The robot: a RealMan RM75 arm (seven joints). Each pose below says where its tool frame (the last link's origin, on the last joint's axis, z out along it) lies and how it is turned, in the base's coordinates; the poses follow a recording.
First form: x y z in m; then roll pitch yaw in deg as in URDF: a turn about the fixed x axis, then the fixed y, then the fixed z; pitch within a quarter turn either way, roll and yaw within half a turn.
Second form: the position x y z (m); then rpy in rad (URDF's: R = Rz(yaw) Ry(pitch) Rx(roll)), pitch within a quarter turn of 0, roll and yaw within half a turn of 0. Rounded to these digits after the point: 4 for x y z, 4 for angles.
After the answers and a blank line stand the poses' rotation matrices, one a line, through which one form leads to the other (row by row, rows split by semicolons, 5 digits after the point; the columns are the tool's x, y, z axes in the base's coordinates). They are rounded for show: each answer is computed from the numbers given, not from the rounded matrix.
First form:
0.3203 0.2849 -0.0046 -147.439 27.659 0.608
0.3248 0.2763 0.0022 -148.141 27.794 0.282
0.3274 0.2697 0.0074 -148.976 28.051 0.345
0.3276 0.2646 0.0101 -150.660 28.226 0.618
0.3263 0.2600 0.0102 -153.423 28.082 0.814
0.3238 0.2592 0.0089 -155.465 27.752 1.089
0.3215 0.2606 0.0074 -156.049 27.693 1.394
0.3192 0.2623 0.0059 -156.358 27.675 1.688
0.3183 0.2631 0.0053 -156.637 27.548 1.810
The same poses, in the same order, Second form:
0.3203 0.2849 -0.0046 -2.5733 0.4827 0.0106
0.3248 0.2763 0.0022 -2.5855 0.4851 0.0049
0.3274 0.2697 0.0074 -2.6001 0.4896 0.0060
0.3276 0.2646 0.0101 -2.6295 0.4926 0.0108
0.3263 0.2600 0.0102 -2.6777 0.4901 0.0142
0.3238 0.2592 0.0089 -2.7134 0.4844 0.0190
0.3215 0.2606 0.0074 -2.7236 0.4833 0.0243
0.3192 0.2623 0.0059 -2.7290 0.4830 0.0295
0.3183 0.2631 0.0053 -2.7338 0.4808 0.0316

0.88568 -0.24088 -0.39693; 0.00940 -0.84542 0.53402; -0.46421 -0.47670 -0.74651
0.88462 -0.24194 -0.39864; 0.00435 -0.85055 0.52588; -0.46629 -0.46693 -0.75136
0.88251 -0.23720 -0.40608; 0.00531 -0.85840 0.51296; -0.47026 -0.45485 -0.75628
0.88104 -0.22233 -0.41755; 0.00950 -0.87418 0.48552; -0.47295 -0.43173 -0.76807
0.88219 -0.19788 -0.42731; 0.01253 -0.89724 0.44137; -0.47073 -0.39473 -0.78905
0.88481 -0.17603 -0.43142; 0.01682 -0.91322 0.40712; -0.46565 -0.36748 -0.80507
0.88519 -0.16637 -0.43447; 0.02154 -0.91821 0.39550; -0.46473 -0.35945 -0.80921
0.88521 -0.15919 -0.43710; 0.02609 -0.92116 0.38831; -0.46446 -0.35514 -0.81127
0.88618 -0.15432 -0.43689; 0.02800 -0.92335 0.38295; -0.46249 -0.35160 -0.81393

